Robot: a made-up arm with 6 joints.
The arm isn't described. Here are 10 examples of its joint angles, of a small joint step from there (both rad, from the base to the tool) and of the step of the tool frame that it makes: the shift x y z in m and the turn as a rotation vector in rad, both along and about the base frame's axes.
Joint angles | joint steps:
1: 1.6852 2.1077 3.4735 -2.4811 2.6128 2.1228 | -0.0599 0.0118 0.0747 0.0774 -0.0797 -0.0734
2: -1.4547 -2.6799 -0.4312 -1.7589 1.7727 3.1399 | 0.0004 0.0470 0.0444 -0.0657 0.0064 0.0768
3: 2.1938 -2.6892 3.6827 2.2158 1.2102 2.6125 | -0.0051 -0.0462 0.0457 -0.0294 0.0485 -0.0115
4: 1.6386 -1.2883 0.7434 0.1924 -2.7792 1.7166 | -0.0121 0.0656 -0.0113 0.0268 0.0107 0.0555
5: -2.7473 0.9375 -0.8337 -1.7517 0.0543 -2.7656 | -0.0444 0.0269 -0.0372 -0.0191 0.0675 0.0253
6: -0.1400 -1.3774 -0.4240 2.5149 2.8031 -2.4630 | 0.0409 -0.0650 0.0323 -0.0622 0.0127 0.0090
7: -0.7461 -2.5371 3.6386 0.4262 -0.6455 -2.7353 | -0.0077 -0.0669 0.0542 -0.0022 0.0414 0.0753
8: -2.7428 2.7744 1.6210 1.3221 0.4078 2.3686 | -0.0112 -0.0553 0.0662 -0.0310 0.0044 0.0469
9: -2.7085 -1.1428 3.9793 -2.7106 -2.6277 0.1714 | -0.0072 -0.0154 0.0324 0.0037 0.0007 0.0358
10: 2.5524 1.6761 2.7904 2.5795 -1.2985 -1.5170 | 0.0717 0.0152 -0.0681 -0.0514 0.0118 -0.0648
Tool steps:
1: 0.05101 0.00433 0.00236 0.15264 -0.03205 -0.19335
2: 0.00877 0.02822 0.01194 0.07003 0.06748 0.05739
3: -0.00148 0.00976 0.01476 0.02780 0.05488 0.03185
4: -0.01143 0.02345 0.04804 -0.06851 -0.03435 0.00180
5: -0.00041 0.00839 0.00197 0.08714 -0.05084 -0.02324
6: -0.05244 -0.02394 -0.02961 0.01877 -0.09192 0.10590
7: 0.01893 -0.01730 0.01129 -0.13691 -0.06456 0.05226
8: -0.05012 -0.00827 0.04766 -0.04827 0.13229 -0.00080
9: -0.00804 -0.00748 -0.00683 -0.01978 0.05094 -0.03897
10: -0.02619 -0.03276 -0.00889 -0.01523 -0.05941 0.16036
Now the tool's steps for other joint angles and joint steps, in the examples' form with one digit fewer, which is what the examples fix.
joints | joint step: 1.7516 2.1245 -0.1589 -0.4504 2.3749 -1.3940 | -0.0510 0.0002 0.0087 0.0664 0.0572 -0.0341
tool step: 0.0193 0.0042 -0.0096 0.0603 0.0681 0.0200
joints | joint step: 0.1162 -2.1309 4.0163 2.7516 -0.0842 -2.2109 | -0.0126 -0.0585 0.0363 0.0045 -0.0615 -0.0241
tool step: 0.0174 0.0052 -0.0040 0.0342 -0.1499 -0.0349
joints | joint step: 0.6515 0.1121 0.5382 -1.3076 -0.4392 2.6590 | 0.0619 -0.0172 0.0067 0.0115 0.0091 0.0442
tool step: -0.0191 0.0131 0.0095 -0.0071 -0.0628 0.0365
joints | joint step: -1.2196 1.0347 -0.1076 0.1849 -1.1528 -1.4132 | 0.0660 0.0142 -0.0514 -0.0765 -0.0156 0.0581
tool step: 0.0341 0.0273 -0.0218 0.1075 -0.0289 0.0362
